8 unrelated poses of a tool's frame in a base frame.
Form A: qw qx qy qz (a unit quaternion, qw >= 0); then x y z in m.
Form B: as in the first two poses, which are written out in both.
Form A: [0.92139 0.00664 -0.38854 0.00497 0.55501 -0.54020 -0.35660]
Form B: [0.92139 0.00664 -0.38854 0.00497 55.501 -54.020 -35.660]
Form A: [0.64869 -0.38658 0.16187 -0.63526 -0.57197 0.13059 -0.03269]
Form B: [0.64869 -0.38658 0.16187 -0.63526 -57.197 13.059 -3.269]
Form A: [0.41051 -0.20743 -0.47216 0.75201 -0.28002 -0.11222 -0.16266]
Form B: [0.41051 -0.20743 -0.47216 0.75201 -28.002 -11.222 -16.266]
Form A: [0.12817 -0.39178 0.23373 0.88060 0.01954 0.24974 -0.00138]
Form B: [0.12817 -0.39178 0.23373 0.88060 1.954 24.974 -0.138]
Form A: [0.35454 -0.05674 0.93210 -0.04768 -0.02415 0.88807 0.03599]
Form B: [0.35454 -0.05674 0.93210 -0.04768 -2.415 88.807 3.599]
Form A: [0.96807 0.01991 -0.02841 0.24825 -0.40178 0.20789 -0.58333]
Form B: [0.96807 0.01991 -0.02841 0.24825 -40.178 20.789 -58.333]
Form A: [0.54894 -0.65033 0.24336 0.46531 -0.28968 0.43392 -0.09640]
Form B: [0.54894 -0.65033 0.24336 0.46531 -28.968 43.392 -9.640]
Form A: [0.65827 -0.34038 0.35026 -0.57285 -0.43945 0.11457 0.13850]
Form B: [0.65827 -0.34038 0.35026 -0.57285 -43.945 11.457 13.850]
